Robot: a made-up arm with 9 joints.
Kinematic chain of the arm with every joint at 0, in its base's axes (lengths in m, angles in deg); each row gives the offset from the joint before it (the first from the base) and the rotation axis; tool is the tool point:
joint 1: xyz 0 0 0.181 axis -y
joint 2: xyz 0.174 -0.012 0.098 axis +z
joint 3: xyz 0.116 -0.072 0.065 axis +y
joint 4: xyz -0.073 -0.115 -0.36 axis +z
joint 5: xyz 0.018 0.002 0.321 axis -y
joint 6: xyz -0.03 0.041 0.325 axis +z
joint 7: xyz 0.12 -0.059 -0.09 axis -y
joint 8: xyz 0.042 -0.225 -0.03 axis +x
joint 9: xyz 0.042 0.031 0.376 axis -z
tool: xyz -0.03 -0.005 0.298
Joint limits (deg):
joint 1: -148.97..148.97
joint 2: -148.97..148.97
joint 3: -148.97..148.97
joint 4: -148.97..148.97
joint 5: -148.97..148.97
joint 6: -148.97..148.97
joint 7: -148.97..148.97
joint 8: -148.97..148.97
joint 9: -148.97..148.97
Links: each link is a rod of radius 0.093 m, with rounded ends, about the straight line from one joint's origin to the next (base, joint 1, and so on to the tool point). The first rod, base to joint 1, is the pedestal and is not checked.
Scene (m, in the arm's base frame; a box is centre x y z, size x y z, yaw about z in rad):
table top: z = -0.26
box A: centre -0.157 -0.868 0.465 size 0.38 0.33 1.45 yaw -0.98
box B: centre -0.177 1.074 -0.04 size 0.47 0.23 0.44 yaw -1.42
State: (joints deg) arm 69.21 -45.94 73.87 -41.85 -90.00 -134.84 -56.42 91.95 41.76
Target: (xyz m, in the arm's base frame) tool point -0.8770 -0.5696 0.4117
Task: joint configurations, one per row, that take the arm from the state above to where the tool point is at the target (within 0.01 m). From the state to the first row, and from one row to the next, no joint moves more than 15 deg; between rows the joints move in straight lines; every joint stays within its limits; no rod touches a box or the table.
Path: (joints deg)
1: 75.98 -48.28 63.84 -30.51 -93.06 -139.55 -65.18 90.61 44.77
2: 82.75 -50.63 53.80 -19.16 -96.12 -144.26 -73.93 89.26 47.79
3: 89.53 -52.97 43.77 -7.82 -99.18 -148.97 -82.69 87.92 50.80
4: 96.19 -59.51 39.55 -16.62 -92.63 -146.52 -72.50 99.60 46.39
5: 102.86 -66.05 35.33 -25.42 -86.08 -144.06 -62.31 111.28 41.98
6: 106.35 -69.50 39.25 -27.73 -84.44 -131.52 -55.06 116.53 41.55
7: 109.84 -72.96 43.17 -30.03 -82.80 -118.99 -47.81 121.79 41.12
8: 113.34 -76.41 47.08 -32.34 -81.15 -106.45 -40.56 127.05 40.69

